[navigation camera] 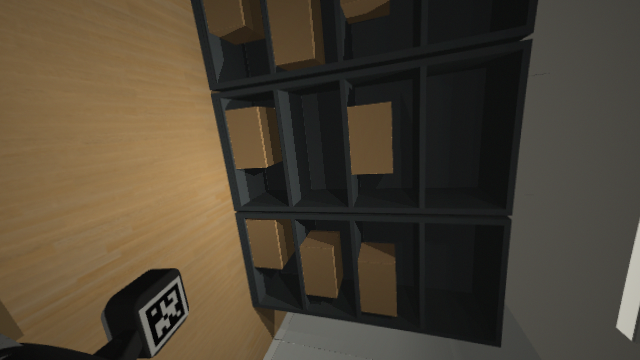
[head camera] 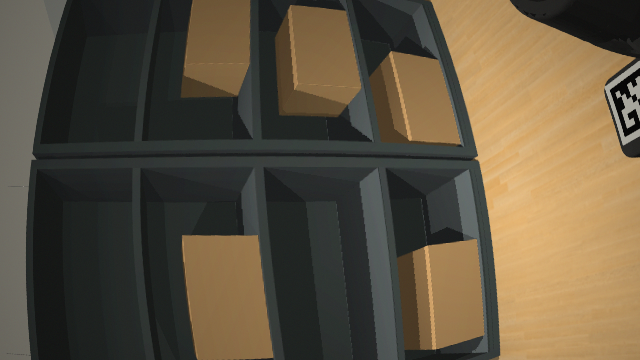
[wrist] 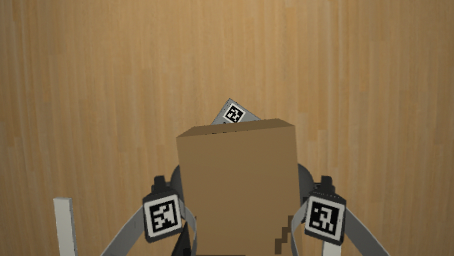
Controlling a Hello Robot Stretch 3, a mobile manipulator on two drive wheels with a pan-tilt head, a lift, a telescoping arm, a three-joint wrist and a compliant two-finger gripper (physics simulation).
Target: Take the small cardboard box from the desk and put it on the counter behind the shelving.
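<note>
The small cardboard box is between the two fingers of my gripper in the wrist view, with a rubber tip against each side. The gripper is shut on it, and the wooden floor lies below. The dark shelving fills much of the head and navigation views. The desk and the counter do not show in the head or navigation view.
Several cardboard boxes stand in the shelving's compartments. Wooden floor runs along the shelving. A grey wall is beyond. A tagged black part of the robot shows at the edge.
</note>
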